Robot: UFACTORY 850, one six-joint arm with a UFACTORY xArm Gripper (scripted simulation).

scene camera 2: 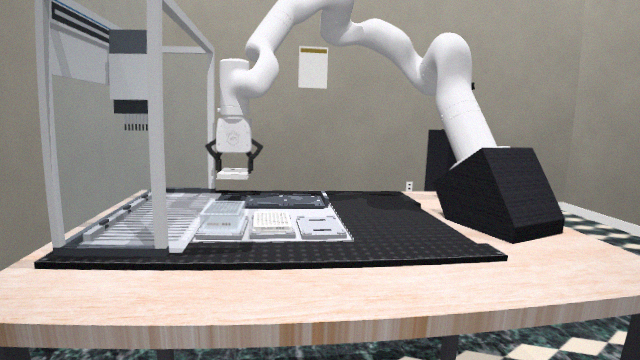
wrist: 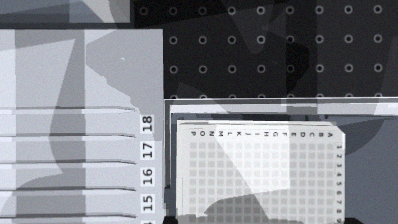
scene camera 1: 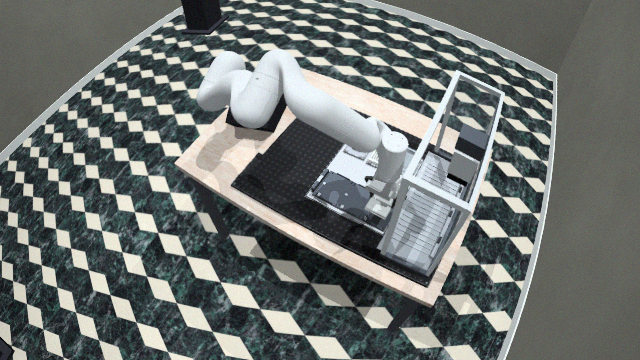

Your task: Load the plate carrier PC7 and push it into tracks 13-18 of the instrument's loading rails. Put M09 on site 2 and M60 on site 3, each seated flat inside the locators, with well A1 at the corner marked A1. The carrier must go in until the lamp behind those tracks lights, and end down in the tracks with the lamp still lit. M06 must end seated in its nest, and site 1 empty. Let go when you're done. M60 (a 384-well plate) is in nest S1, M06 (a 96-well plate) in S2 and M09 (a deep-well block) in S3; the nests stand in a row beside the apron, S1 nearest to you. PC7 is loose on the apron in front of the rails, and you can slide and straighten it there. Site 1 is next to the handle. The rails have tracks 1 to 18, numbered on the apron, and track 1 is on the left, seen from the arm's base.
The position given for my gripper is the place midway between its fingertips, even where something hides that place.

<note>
I see my gripper (scene camera 2: 234, 173), a deep-well block M09 (scene camera 2: 219, 217), a dark carrier PC7 (scene camera 1: 333, 188) and a nest S1 (scene camera 2: 330, 223).
The dark carrier PC7 also shows in scene camera 2 (scene camera 2: 265, 201). The wrist view does not show the deep-well block M09: it is out of frame.
</note>
